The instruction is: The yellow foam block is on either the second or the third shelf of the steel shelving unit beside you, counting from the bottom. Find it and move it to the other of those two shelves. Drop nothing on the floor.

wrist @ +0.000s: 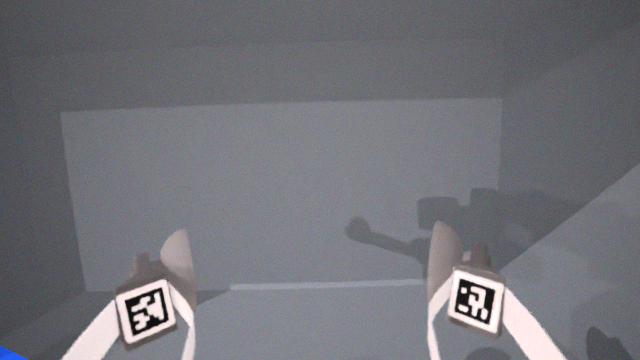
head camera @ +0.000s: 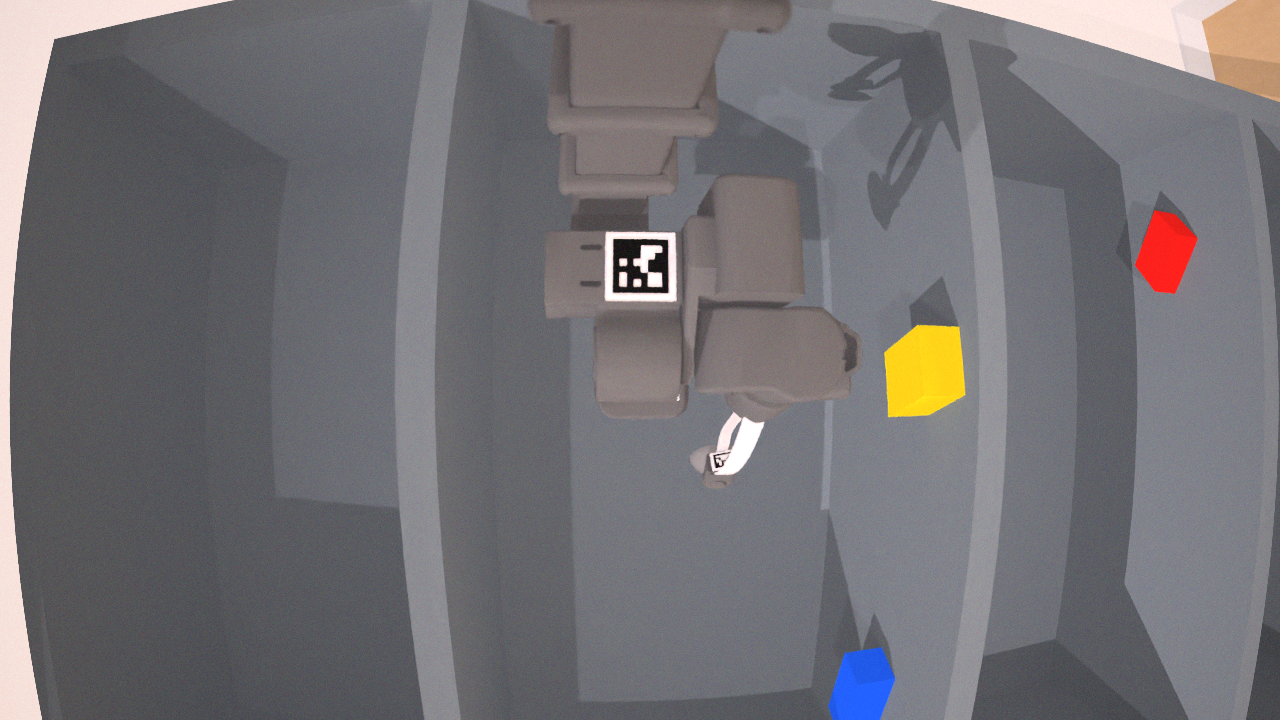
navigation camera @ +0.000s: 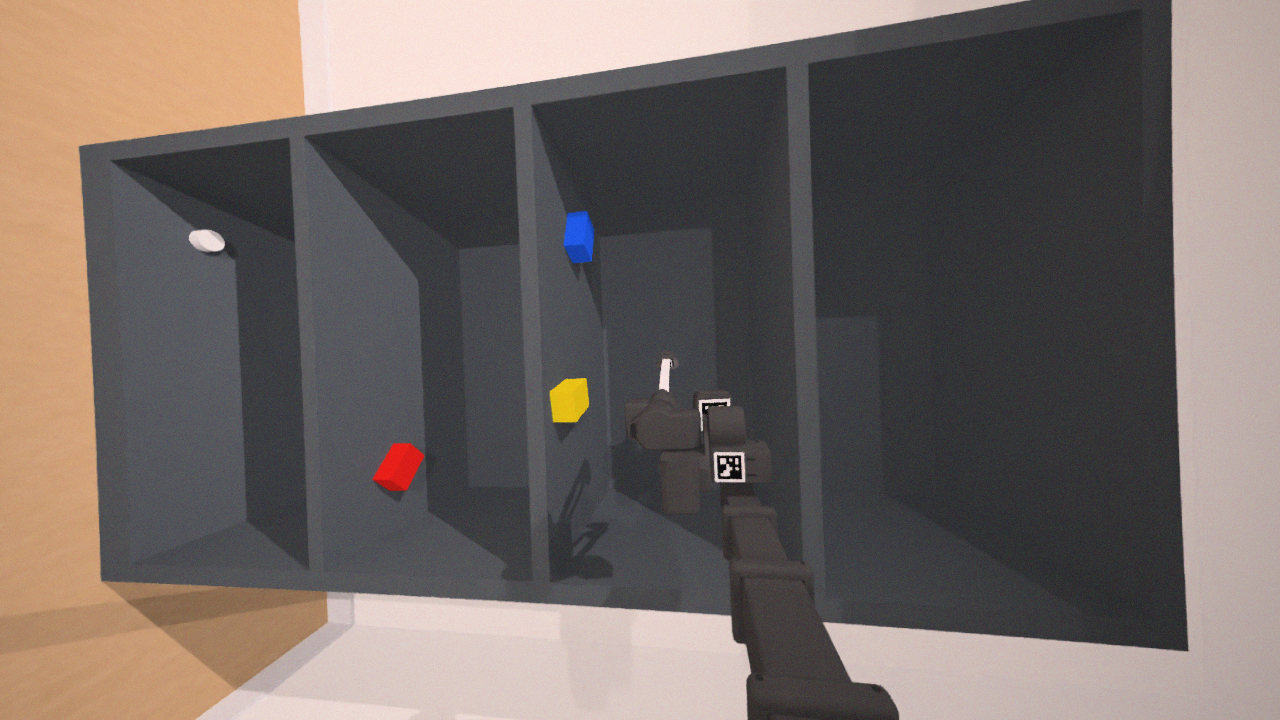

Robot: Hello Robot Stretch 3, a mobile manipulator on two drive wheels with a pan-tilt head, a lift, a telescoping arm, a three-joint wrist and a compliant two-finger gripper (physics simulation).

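Frame: origin at the robot's base, x right, y down, z ahead, level; millimetres.
Seen in the pictures: gripper, fingertip midpoint: [wrist: 312, 253].
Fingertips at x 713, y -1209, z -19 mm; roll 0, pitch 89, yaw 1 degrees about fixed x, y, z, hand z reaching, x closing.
Note:
Offsets run from my fingertips to a thing's top centre. "spot": to the spot under its first point.
The yellow foam block {dz -3, dx +14, dy +174 mm} [head camera: 926, 371] [navigation camera: 569, 400] rests on the third shelf {spot: dz +62, dx -66, dy +229 mm} [head camera: 987, 447] [navigation camera: 530, 313] from the bottom of the steel shelving unit, which appears sideways, with its bottom toward the right in the head view and toward the left in the navigation view. My gripper [head camera: 713, 465] [navigation camera: 668, 360] [wrist: 312, 253] is open, its fingers wide apart with no object between them in the wrist view. It points toward the back of the third compartment, higher than the yellow block and apart from it. The yellow block does not show in the wrist view.
A blue block {dz +348, dx +119, dy +174 mm} [head camera: 863, 685] [navigation camera: 579, 237] [wrist: 10, 354] is on the same shelf, off to one side. A red block {dz -164, dx +98, dy +631 mm} [head camera: 1165, 252] [navigation camera: 398, 466] is on the second shelf [navigation camera: 305, 358]. A white object {dz +399, dx +71, dy +1109 mm} [navigation camera: 206, 240] is on the lowest shelf. Shelf boards and side walls bound each compartment.

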